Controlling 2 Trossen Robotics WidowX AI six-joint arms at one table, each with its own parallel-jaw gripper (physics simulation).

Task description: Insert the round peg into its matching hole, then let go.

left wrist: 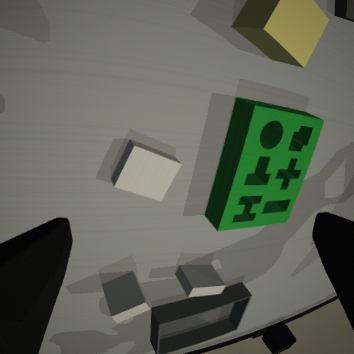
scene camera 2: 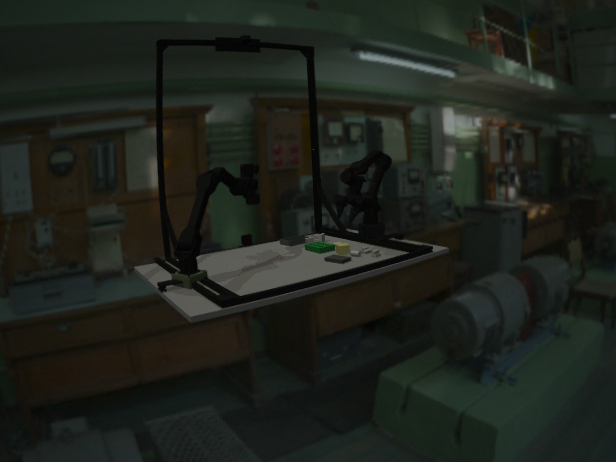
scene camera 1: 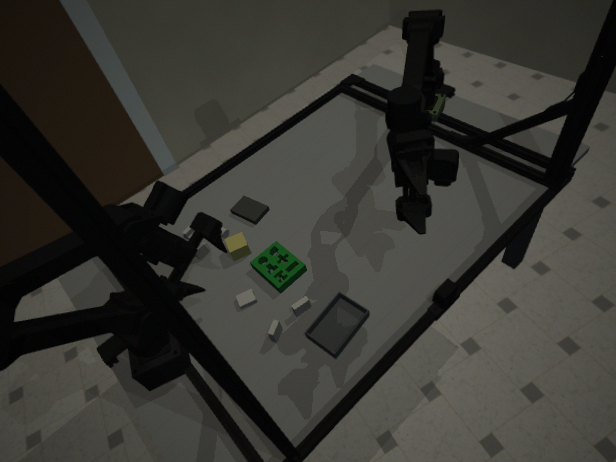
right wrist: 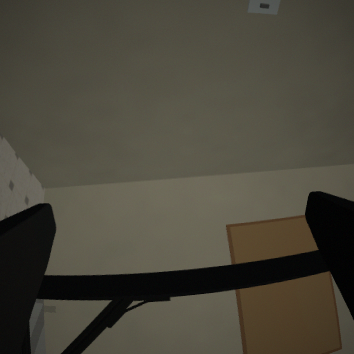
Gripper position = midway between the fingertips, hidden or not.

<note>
The left gripper (scene camera 1: 215, 270) is open, with nothing in its grasp. Also in view: a yellow block (left wrist: 291, 39). The right gripper (scene camera 1: 422, 215) is open, with nothing in its grasp. On the table rest a green hole board (scene camera 1: 294, 268) and a dark tray (scene camera 1: 333, 329).
The green hole board is seen too in the left wrist view (left wrist: 267, 149). The dark tray shows as well in the left wrist view (left wrist: 207, 316). The left gripper also shows in the left wrist view (left wrist: 196, 229). The right wrist view does not show the green hole board: it is out of frame. The right wrist view misses the dark tray: it is out of frame.
</note>
